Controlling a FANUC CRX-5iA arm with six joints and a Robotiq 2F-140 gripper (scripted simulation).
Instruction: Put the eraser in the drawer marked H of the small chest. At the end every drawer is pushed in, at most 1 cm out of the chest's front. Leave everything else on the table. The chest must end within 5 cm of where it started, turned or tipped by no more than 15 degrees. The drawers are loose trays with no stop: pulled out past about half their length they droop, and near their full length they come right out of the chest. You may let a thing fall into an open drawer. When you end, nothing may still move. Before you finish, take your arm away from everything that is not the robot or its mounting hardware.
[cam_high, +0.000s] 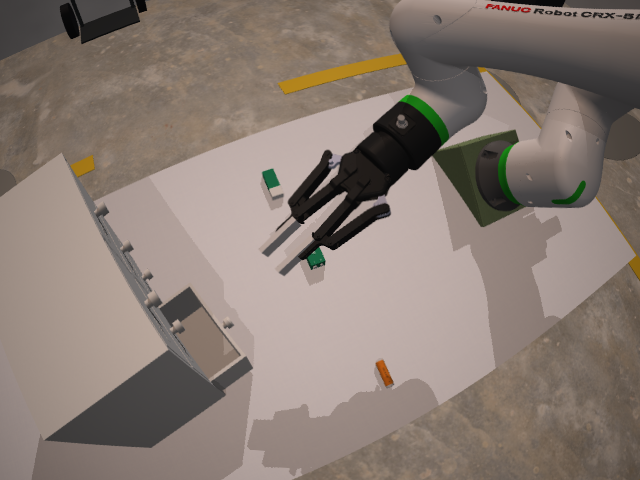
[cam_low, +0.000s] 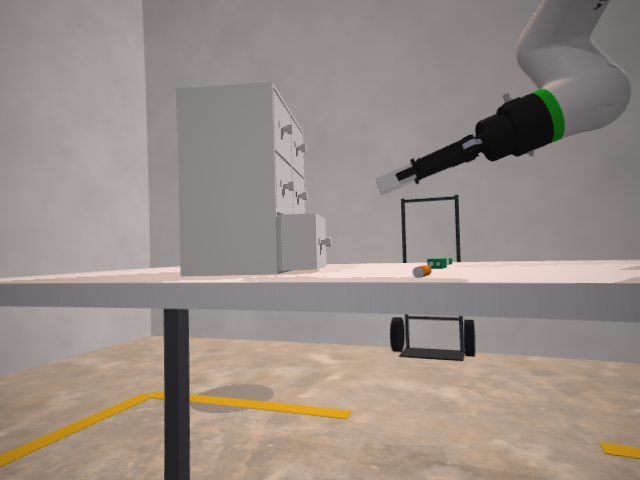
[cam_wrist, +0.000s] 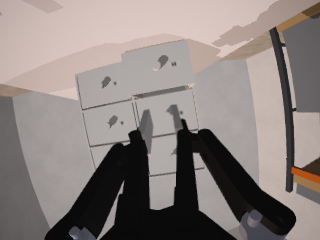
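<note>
Right now my hand is 3 cm past the eraser, 21 cm to the left of it and 16 cm above it. From my hand the other things lie so: orange cylinder (10 cm behind, 19 cm to the left, 16 cm below); drawer H (20 cm ahead, 8 cm to the left, 13 cm below).
</note>
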